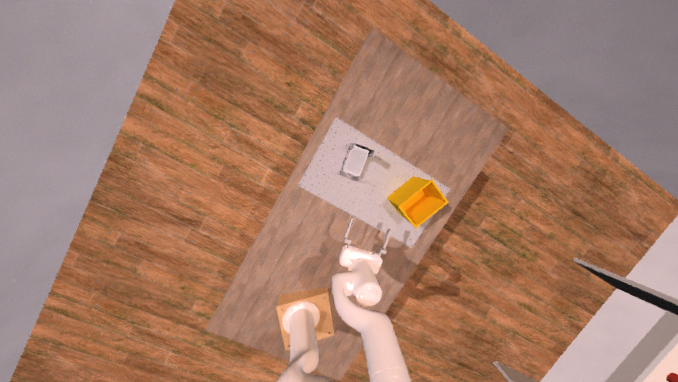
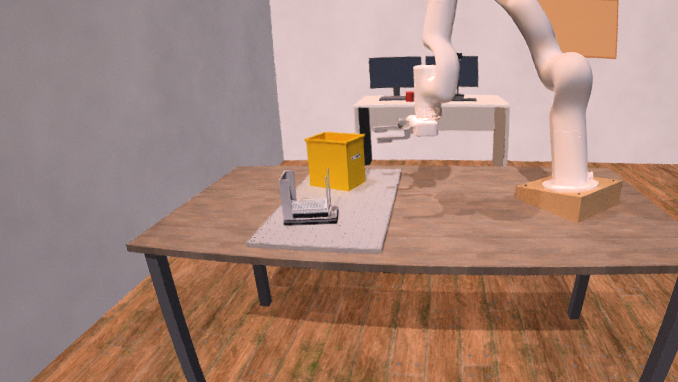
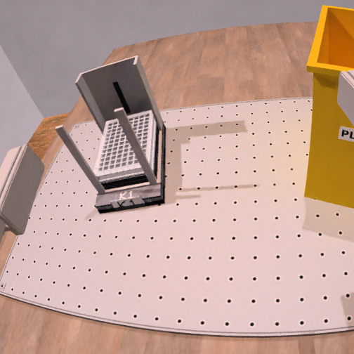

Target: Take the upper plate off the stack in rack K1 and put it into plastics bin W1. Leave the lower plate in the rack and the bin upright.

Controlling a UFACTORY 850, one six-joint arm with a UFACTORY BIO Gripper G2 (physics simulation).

In view: the gripper (image 1: 371, 223), an upper plate (image 3: 115, 161) and a yellow plastics bin (image 2: 342, 153).
The yellow plastics bin also shows in image 1 (image 1: 416, 200). The gripper also shows in image 3 (image 3: 178, 116).
